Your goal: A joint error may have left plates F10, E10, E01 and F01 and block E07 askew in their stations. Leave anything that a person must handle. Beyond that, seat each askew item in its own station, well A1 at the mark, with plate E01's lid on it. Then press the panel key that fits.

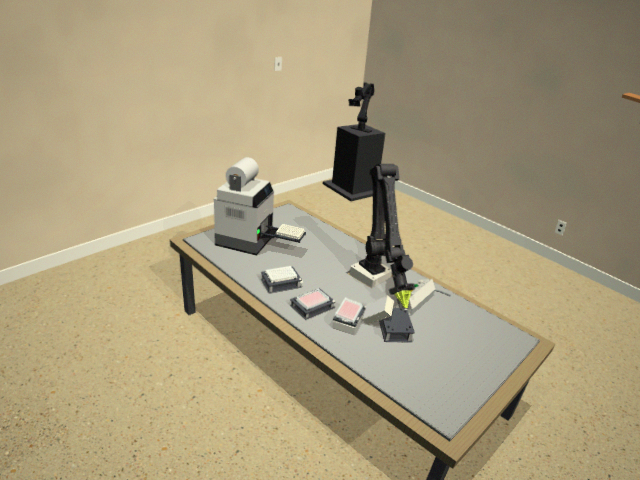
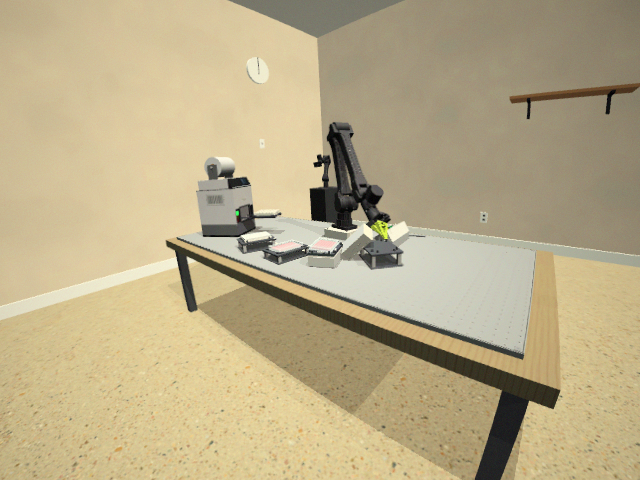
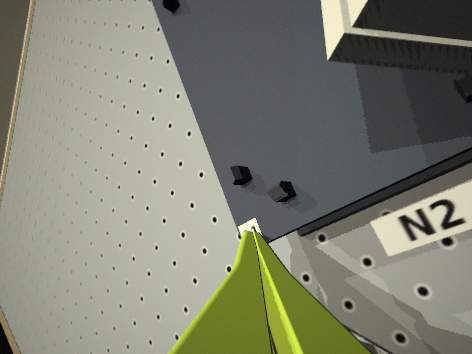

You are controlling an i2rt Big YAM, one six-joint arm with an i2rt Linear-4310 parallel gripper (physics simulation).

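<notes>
My gripper (image 1: pixel 405 307) (image 2: pixel 384 239) (image 3: pixel 248 242) is shut and empty, its tips near the marked corner of the bare dark station (image 1: pixel 398 321) (image 2: pixel 382 248) (image 3: pixel 280 115) with the N2 label (image 3: pixel 432 220). The fingers partly cover the white corner mark. A pink plate (image 1: pixel 348 310) (image 2: pixel 326 245) sits on a light stand beside it. Another pink plate (image 1: pixel 312 299) (image 2: pixel 287 247) and a white item (image 1: pixel 280 273) (image 2: pixel 256 237) sit on dark stations farther left. A pale plate (image 1: pixel 291 230) (image 2: pixel 267 212) lies on the instrument's tray. Item names are unreadable; the panel keys are hidden.
Two tilted cream pieces (image 1: pixel 388 307) (image 1: pixel 422 294) (image 2: pixel 364 238) (image 2: pixel 399 234) stand either side of the gripper. The instrument (image 1: pixel 240 222) (image 2: pixel 222 209) with a green light stands at the far left. The arm's base (image 1: pixel 372 272) (image 2: pixel 340 232) is behind the stations.
</notes>
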